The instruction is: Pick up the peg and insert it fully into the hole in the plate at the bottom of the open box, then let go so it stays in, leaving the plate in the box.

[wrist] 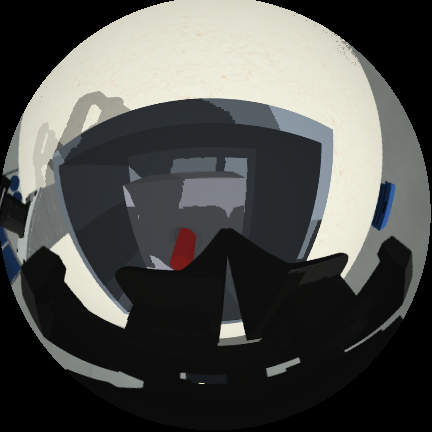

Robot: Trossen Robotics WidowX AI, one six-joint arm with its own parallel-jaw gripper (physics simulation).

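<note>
The red peg (184,246) stands in the plate (212,192), its upper part sticking out and leaning a little in the view. A dark ring, seemingly the hole's edge, shows around the peg's base. How deep the peg sits cannot be told. The grey plate lies at the bottom of the open dark box (287,185). My gripper (225,233) is shut with nothing between its fingers. It is above the box, its tips just right of the peg in the view, and its left finger hides a little of the peg's near end and part of the plate.
The box stands on a cream table top (210,55), its blue-grey rim (327,175) around my fingers. A blue ribbed object (384,206) shows at the right edge. A dark and blue mechanism (14,212) beside a grey metal piece shows at the left edge. Shadows fall at the upper left.
</note>
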